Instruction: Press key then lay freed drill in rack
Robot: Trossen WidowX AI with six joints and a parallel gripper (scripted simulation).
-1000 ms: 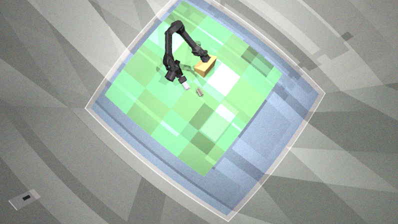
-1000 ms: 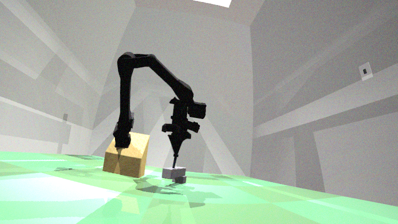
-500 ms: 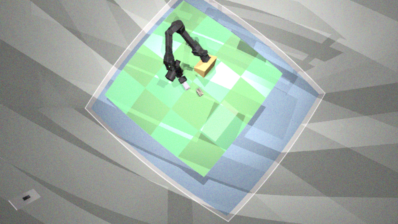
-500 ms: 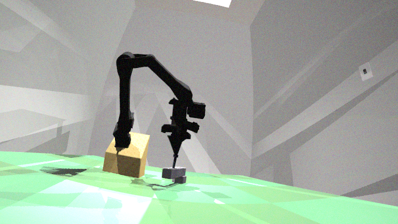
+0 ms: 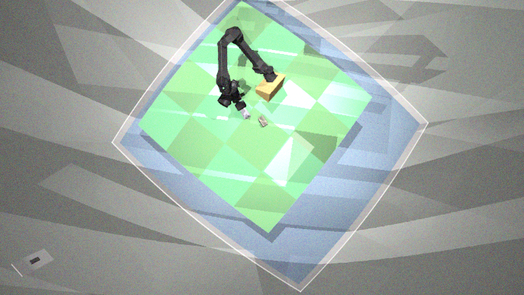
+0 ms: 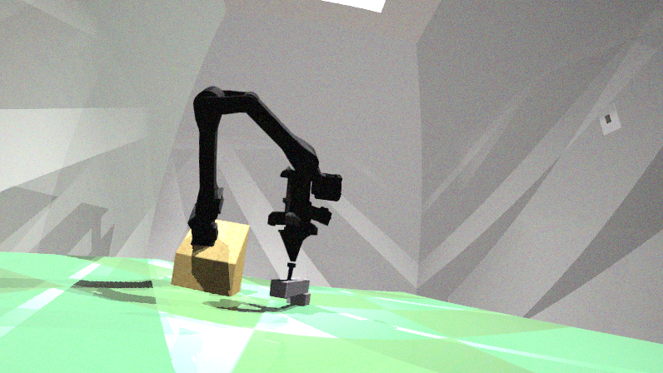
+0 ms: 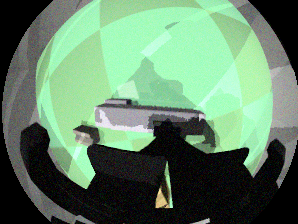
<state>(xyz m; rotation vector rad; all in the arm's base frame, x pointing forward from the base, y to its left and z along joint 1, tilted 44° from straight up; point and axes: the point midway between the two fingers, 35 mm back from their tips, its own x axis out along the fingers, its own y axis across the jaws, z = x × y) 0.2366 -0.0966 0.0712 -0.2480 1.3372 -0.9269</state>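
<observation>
My gripper tip is 5 cm above the thin dark stem. Also, from my gripper tip: grey-tan rack (21 cm to the left, 9 cm below, 1 cm ahead); then light grey shape (7 cm below, 3 cm to the left, 1 cm ahead).
</observation>
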